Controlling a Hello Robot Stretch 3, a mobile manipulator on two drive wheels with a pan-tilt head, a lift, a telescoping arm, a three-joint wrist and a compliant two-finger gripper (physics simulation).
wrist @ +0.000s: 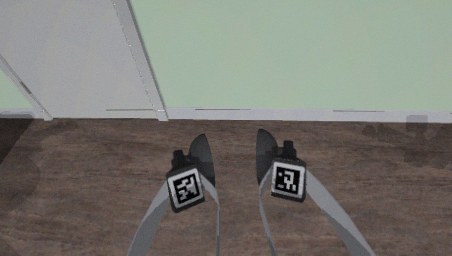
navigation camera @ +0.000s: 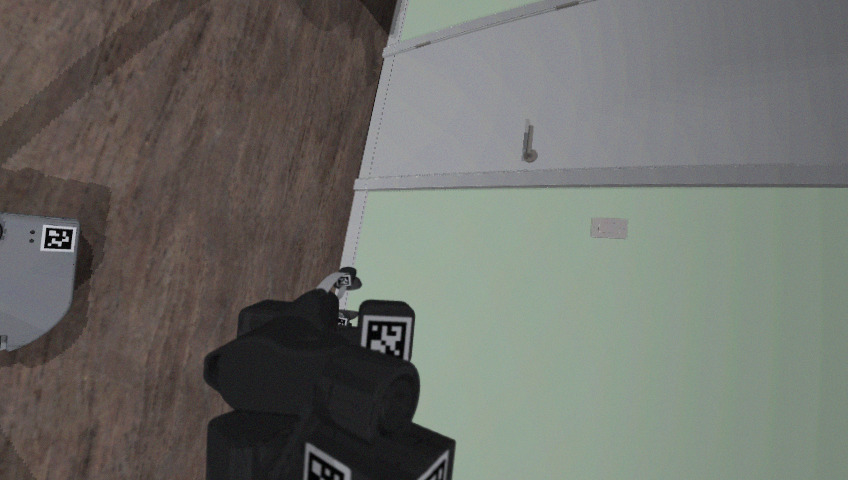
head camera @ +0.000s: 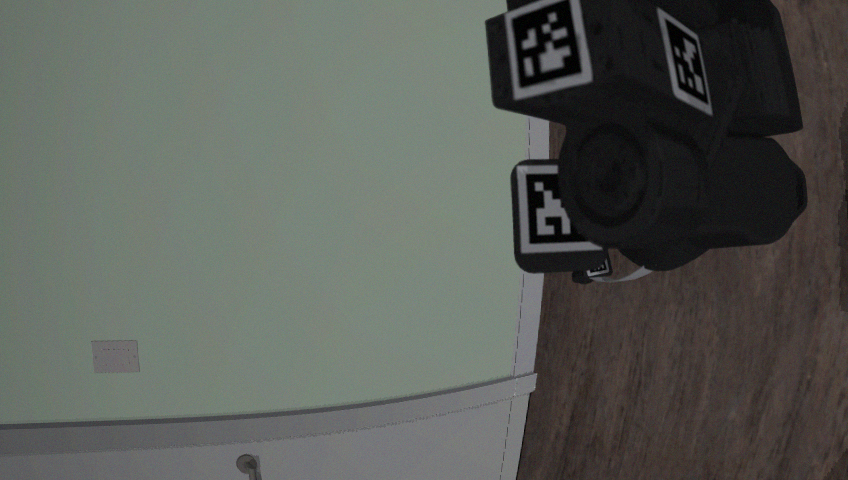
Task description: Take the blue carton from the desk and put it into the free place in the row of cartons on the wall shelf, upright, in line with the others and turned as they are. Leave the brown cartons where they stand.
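Frame: origin at the robot's base, x ahead, y left, z up, level; millimetres.
Seen in the pictures: gripper, fingertip midpoint: (navigation camera: 348,295).
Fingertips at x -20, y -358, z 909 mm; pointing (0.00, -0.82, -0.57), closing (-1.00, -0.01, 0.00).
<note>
A point is followed by its place in that frame.
My gripper (navigation camera: 347,298) @[y -357, x -20, z 909 mm] (wrist: 232,150) @[y -357, x -20, z 909 mm] is open, with a gap between its two dark fingertips and wood floor showing through it in the wrist view. It hangs in the air before a green wall. In the head camera view the dark wrist hides most of the gripper; part of one finger shows below it. The blue carton, the desk, the wall shelf and the brown cartons do not show in the head camera, navigation camera or wrist views.
A grey door (head camera: 368,455) @[y -1277, x 494, z 580 mm] (navigation camera: 464,107) @[y -1308, x 737, z 592 mm] (wrist: 65,50) with a handle (head camera: 246,462) @[y -1258, x 461, z 927 mm] (navigation camera: 529,154) @[y -1231, x 463, z 929 mm] is set in the green wall (head camera: 267,208) @[y -1217, x -118, z 835 mm] (navigation camera: 595,356) @[y -1200, x -240, z 1215 mm] (wrist: 300,50). A small plate (head camera: 116,356) @[y -1250, x 192, z 1217 mm] (navigation camera: 608,228) @[y -1249, x 191, z 1218 mm] is on the wall. My base (navigation camera: 35,279) @[y -97, x -98, z 160 mm] stands on the wood floor (navigation camera: 208,148) @[y -506, x 342, z 0 mm].
</note>
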